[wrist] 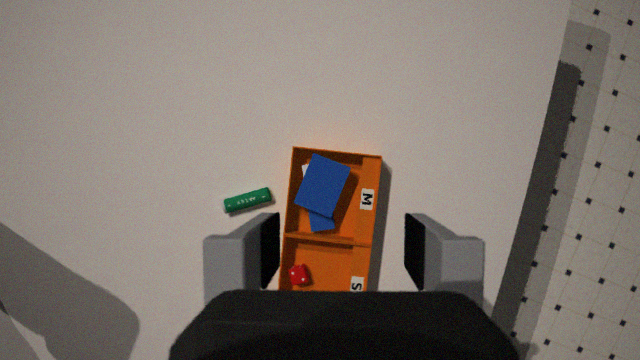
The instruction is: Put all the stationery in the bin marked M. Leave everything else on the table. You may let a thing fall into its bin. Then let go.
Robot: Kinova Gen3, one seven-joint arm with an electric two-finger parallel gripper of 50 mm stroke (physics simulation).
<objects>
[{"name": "gripper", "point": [342, 239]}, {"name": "flat blue block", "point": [324, 179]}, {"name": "green AA battery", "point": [263, 195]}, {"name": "orange bin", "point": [338, 259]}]
</objects>
